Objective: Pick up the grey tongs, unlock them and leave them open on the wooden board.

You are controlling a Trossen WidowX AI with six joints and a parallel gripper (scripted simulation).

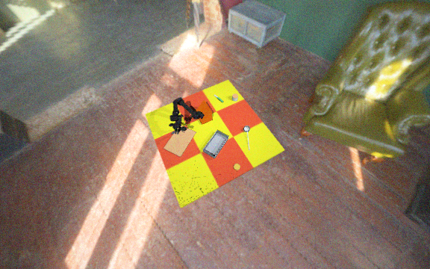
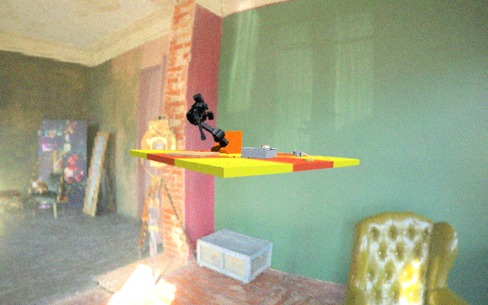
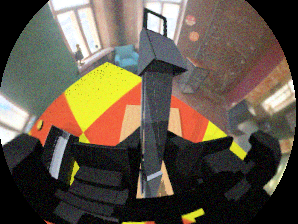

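The wooden board is 200 mm below my gripper tip, 30 mm behind it and 10 mm to the left of it. Round my gripper tip: roasting tin 330 mm to the left, 270 mm ahead, 180 mm below.
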